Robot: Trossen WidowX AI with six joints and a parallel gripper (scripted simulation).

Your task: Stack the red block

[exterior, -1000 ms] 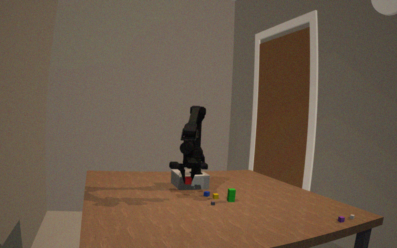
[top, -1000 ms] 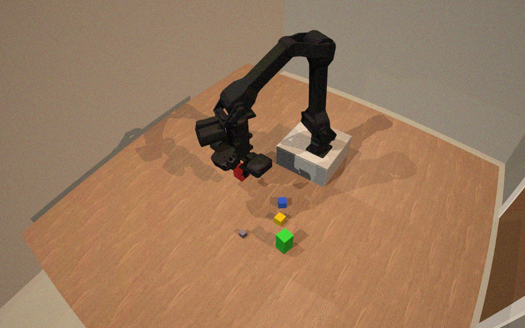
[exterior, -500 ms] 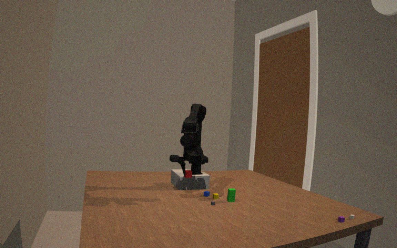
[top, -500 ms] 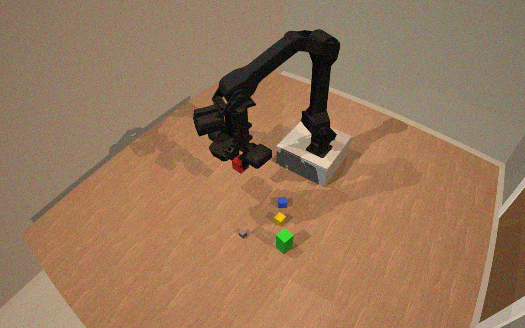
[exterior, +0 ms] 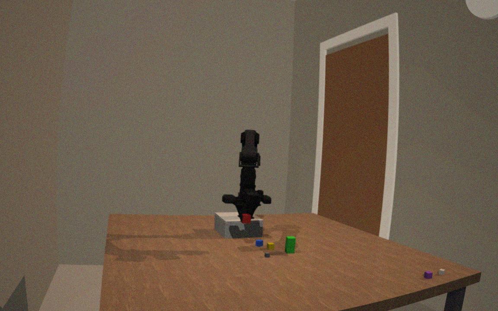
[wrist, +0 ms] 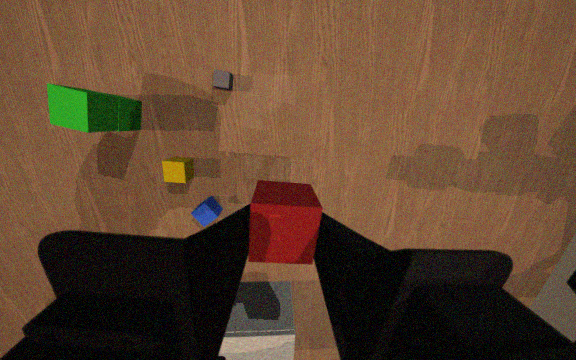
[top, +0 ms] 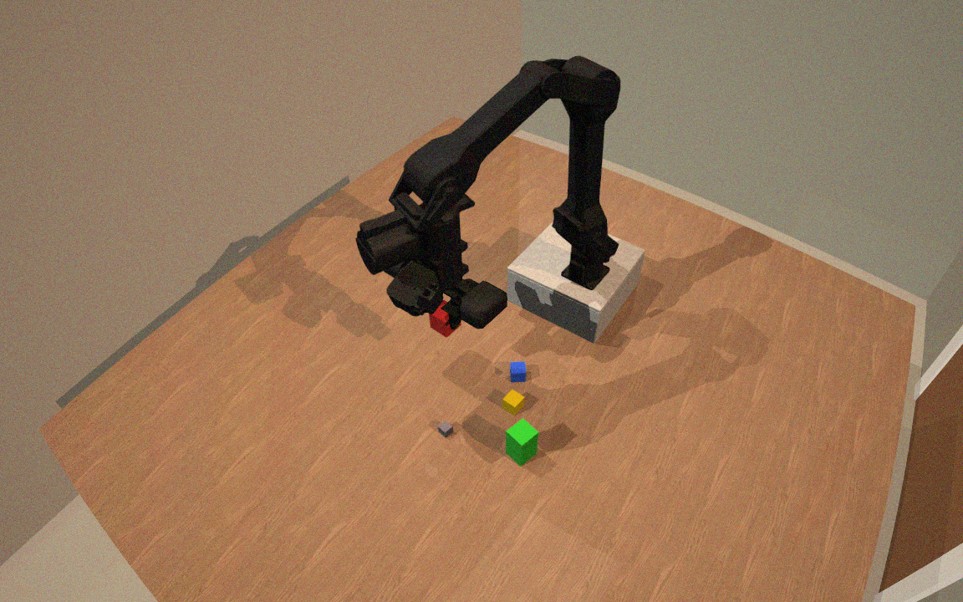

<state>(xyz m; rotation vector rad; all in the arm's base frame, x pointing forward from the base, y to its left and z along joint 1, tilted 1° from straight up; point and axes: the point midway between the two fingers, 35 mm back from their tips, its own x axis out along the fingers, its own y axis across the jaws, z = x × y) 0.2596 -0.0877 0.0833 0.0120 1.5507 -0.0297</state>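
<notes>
Right now my gripper tip is 10 mm past the yellow cube, 120 mm to the right of it and 120 mm above it. Round my gripper tip: small grey cube 90 mm ahead, 70 mm to the left, 120 mm below; then red block 10 mm above; then blue cube 60 mm behind, 90 mm to the left, 120 mm below.
</notes>
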